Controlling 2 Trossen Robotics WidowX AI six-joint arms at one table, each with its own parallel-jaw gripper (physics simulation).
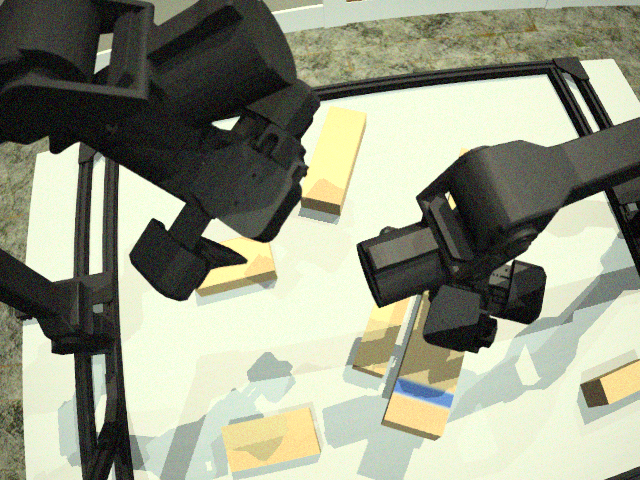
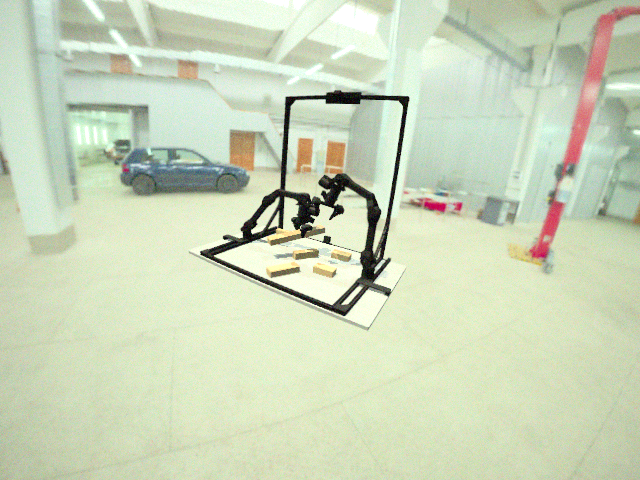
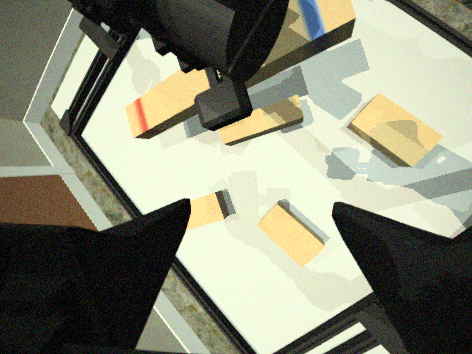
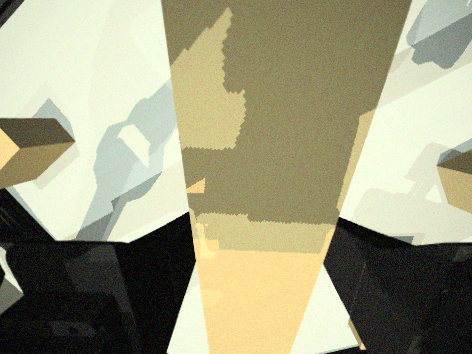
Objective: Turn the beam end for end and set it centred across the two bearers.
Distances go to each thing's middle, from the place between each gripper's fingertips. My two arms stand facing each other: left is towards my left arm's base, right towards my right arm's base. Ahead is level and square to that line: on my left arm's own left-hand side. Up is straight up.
My left hand is 4 cm past the beam (image 1: pixel 420 401), 19 cm to the left of it and 16 cm above it.
I see the beam 20 mm ahead of my right hand, 10 mm to the right of it and 10 mm above it.
